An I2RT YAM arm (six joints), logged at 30 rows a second.
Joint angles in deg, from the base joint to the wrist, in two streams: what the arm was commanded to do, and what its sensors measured. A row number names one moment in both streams.
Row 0, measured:
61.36 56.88 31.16 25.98 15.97 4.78
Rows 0 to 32, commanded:
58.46 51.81 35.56 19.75 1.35 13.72
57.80 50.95 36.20 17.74 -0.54 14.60
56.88 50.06 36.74 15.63 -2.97 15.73
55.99 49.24 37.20 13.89 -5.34 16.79
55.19 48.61 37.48 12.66 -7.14 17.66
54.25 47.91 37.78 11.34 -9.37 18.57
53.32 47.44 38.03 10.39 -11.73 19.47
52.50 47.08 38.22 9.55 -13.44 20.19
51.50 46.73 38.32 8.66 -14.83 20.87
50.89 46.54 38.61 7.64 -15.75 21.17
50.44 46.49 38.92 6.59 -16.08 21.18
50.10 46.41 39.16 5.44 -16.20 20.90
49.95 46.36 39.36 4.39 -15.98 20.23
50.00 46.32 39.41 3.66 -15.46 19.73
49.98 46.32 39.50 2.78 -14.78 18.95
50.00 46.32 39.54 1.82 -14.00 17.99
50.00 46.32 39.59 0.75 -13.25 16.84
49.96 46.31 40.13 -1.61 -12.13 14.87
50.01 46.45 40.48 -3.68 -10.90 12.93
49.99 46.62 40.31 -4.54 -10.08 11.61
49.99 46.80 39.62 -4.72 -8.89 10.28
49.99 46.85 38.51 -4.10 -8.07 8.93
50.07 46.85 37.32 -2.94 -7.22 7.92
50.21 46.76 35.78 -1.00 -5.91 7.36
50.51 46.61 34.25 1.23 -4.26 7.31
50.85 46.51 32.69 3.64 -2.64 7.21
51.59 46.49 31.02 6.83 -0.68 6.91
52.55 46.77 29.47 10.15 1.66 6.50
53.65 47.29 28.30 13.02 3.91 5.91
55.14 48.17 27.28 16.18 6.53 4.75
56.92 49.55 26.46 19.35 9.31 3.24
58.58 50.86 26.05 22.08 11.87 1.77
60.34 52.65 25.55 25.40 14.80 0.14
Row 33, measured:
56.82 50.37 26.46 11.03 4.99 5.28
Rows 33 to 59, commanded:
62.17 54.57 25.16 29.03 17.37 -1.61
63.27 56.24 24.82 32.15 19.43 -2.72
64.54 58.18 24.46 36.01 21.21 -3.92
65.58 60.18 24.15 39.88 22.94 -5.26
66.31 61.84 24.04 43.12 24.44 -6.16
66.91 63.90 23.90 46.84 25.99 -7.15
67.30 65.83 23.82 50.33 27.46 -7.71
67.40 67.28 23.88 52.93 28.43 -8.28
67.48 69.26 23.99 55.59 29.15 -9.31
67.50 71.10 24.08 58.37 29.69 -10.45
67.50 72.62 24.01 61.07 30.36 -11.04
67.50 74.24 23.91 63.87 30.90 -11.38
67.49 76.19 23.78 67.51 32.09 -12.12
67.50 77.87 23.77 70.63 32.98 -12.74
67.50 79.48 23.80 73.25 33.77 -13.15
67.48 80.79 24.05 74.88 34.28 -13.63
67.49 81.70 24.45 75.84 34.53 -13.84
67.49 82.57 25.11 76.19 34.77 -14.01
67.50 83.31 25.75 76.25 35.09 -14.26
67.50 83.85 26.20 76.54 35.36 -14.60
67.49 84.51 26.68 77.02 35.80 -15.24
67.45 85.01 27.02 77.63 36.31 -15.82
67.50 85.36 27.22 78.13 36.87 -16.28
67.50 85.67 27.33 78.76 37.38 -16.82
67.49 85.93 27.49 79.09 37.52 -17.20
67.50 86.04 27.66 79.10 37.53 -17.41
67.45 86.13 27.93 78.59 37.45 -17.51
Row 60, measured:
67.24 85.95 26.39 73.41 35.68 -15.68
